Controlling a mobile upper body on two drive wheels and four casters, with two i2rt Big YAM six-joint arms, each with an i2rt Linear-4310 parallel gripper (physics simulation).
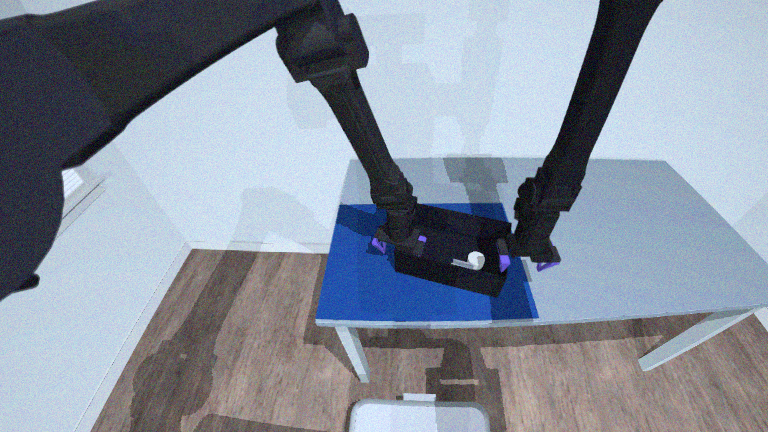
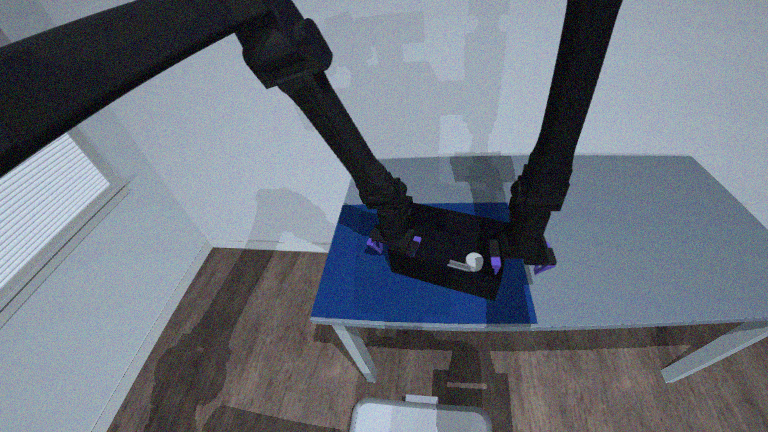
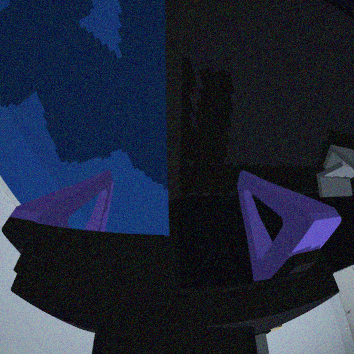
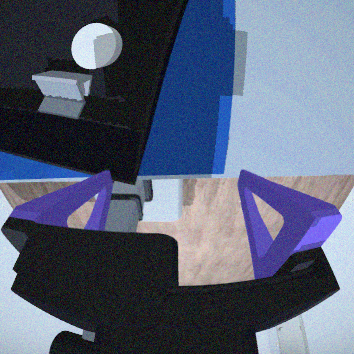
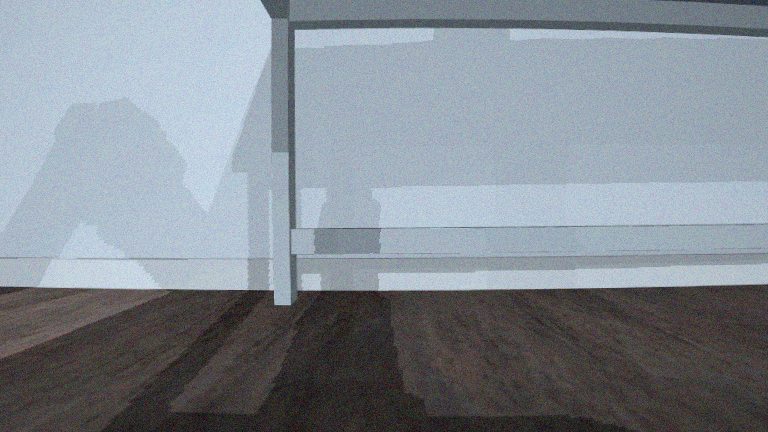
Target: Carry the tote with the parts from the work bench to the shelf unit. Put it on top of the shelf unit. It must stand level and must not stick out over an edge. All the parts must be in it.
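Note:
The black open tote rests on the blue mat on the work bench. A white round part and a grey angled part lie in it. My left gripper is open, with the tote's left end wall between its spread fingers. My right gripper is open and empty, at the tote's right end. The shelf unit does not show.
The blue mat covers the bench's left part. A wall stands behind the bench, and another with a window at the left. A bench leg stands under its left end. A white rounded body shows at the bottom.

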